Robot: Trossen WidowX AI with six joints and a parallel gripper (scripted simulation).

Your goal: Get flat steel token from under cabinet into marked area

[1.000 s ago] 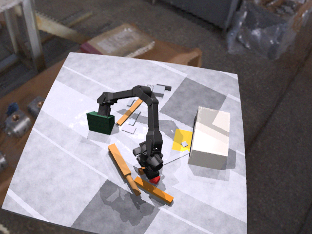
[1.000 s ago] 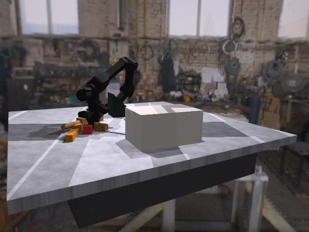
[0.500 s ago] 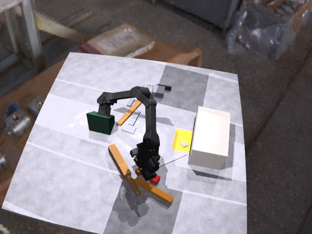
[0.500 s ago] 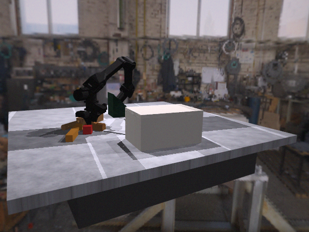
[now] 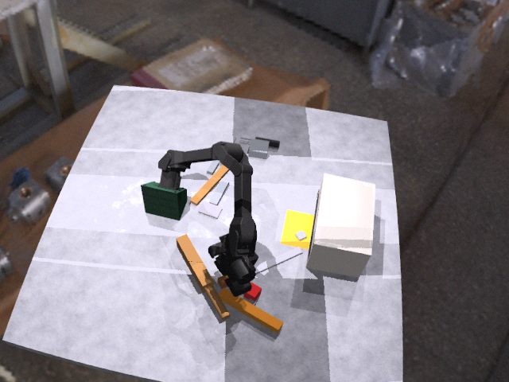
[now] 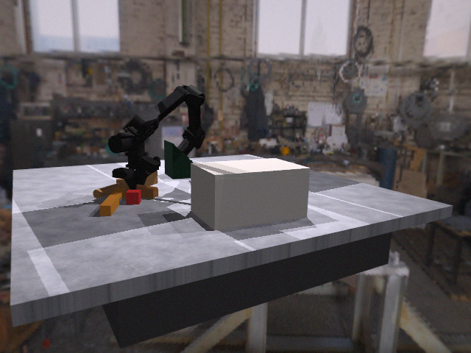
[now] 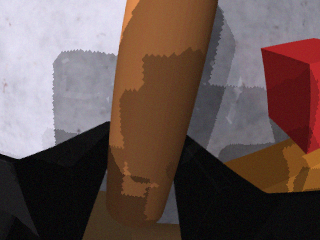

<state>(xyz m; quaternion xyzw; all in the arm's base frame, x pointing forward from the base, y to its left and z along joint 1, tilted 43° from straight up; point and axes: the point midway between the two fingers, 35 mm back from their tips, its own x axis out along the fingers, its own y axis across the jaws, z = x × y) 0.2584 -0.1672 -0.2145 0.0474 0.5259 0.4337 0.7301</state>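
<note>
The orange paddle lies 70 mm behind my gripper tip, 30 mm to the right of it and 20 mm above it. Round my gripper tip: small grey piece 80 mm ahead, 70 mm to the right; then red cube 80 mm ahead, 40 mm to the right, 10 mm above; then orange bar 100 mm to the right, 80 mm ahead, 10 mm above.
</note>
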